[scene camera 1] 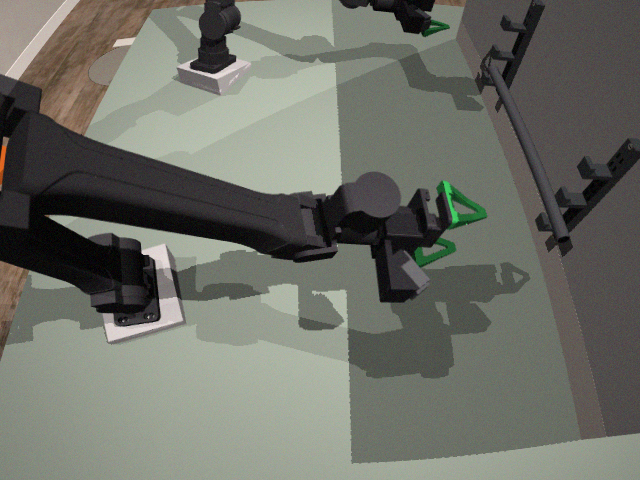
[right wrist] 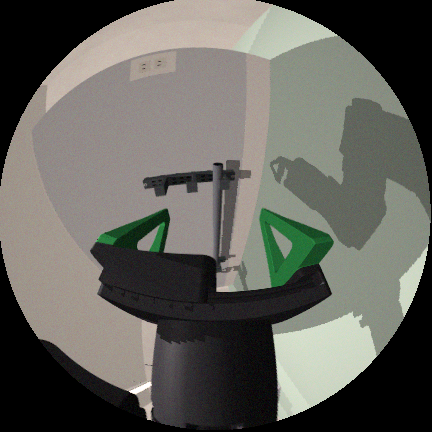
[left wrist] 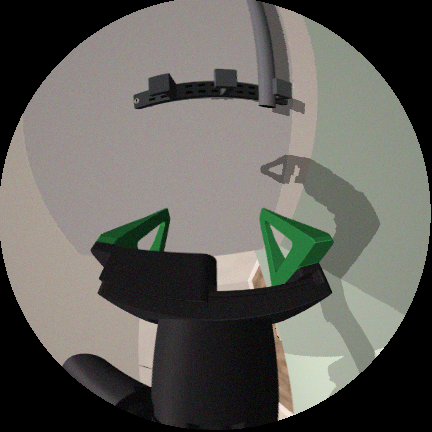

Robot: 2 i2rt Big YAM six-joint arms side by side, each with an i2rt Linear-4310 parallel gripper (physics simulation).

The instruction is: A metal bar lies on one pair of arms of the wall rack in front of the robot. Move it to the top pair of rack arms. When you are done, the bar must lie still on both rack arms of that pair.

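Note:
The grey metal bar lies on the lowest pair of arms of the dark wall rack. The top rack arms show as a near one and a far one. My left gripper is open and empty, out from the wall near the far rail. My right gripper is open and empty, out from the wall near the bar's near end. Both are apart from the bar.
The grey wall stands behind the rack, with a socket plate on it. The green floor mat lies below. White arm bases stand at the left of the scene view.

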